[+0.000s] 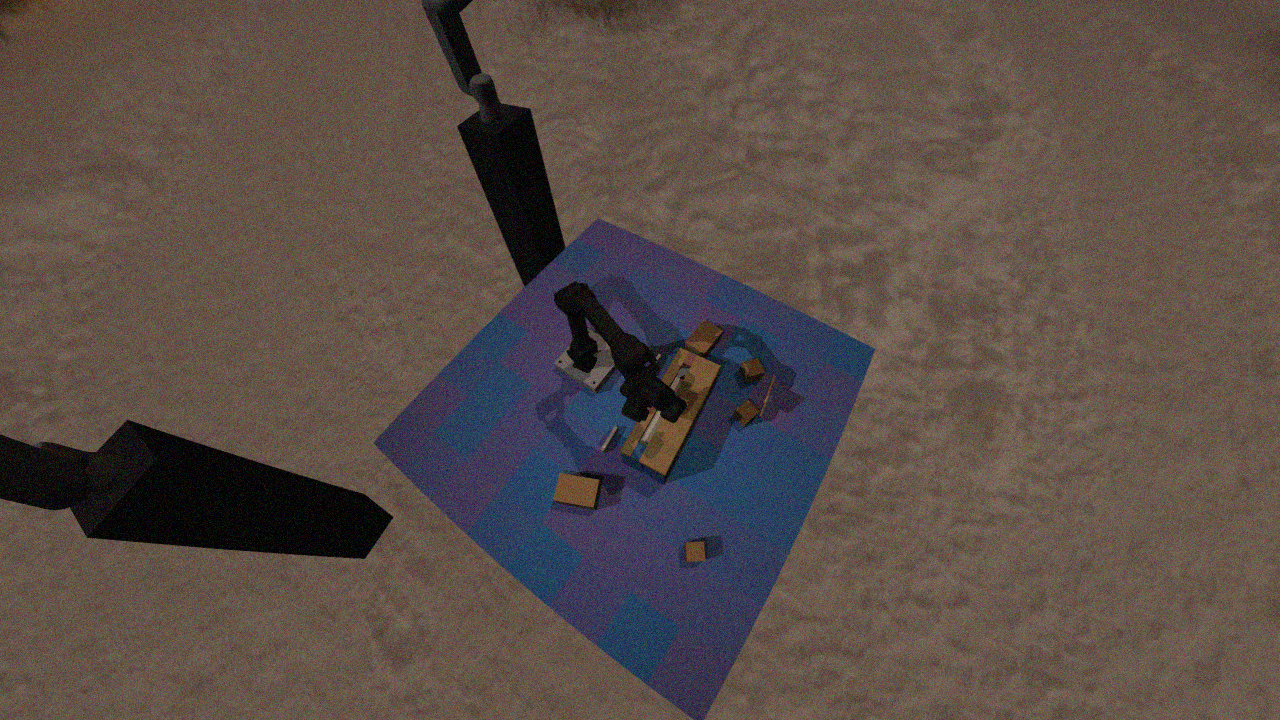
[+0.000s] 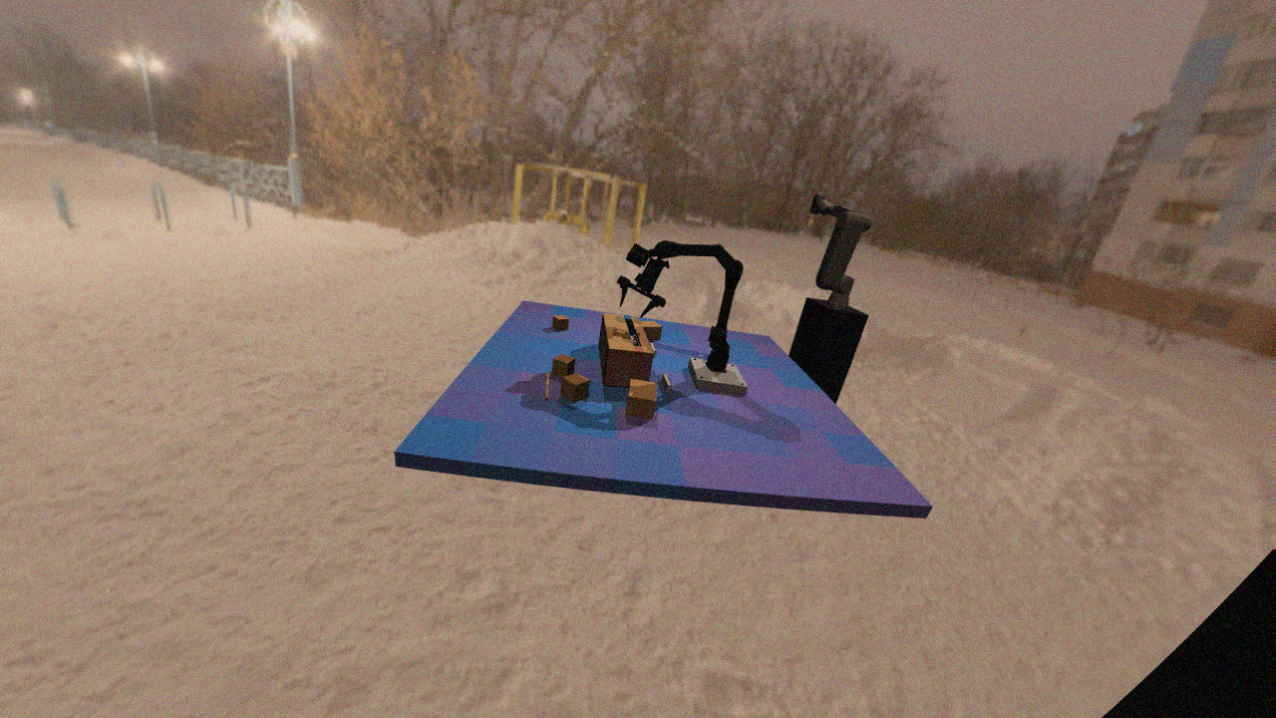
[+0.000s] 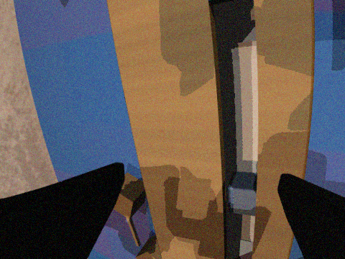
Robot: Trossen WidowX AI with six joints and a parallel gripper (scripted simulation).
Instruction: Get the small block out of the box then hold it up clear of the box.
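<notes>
Now: gripper tip 2 cm past the long tan box, 5 cm to the right of it and 12 cm above it. Also, from my gripper tip: thin tan stick 27 cm ahead, 27 cm to the left, 18 cm below.
</notes>
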